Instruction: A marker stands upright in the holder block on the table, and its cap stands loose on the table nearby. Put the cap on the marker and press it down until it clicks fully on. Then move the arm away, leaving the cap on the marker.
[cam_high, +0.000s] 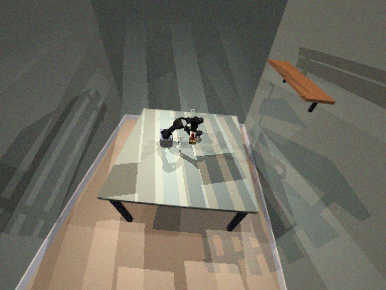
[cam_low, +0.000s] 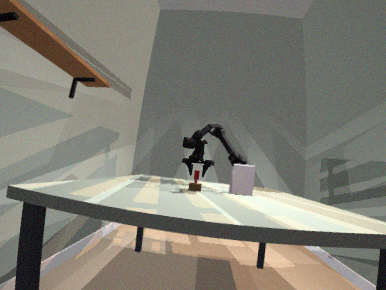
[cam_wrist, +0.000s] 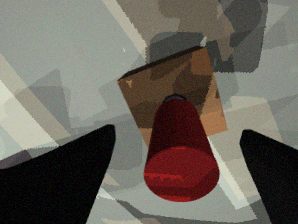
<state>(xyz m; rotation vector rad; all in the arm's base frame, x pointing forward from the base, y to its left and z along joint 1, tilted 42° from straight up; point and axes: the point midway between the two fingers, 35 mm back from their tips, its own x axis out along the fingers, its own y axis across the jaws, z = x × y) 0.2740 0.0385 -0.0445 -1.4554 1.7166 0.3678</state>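
Right now my gripper tip is 10 mm below the red cap. Round my gripper tip: holder block 60 mm below.
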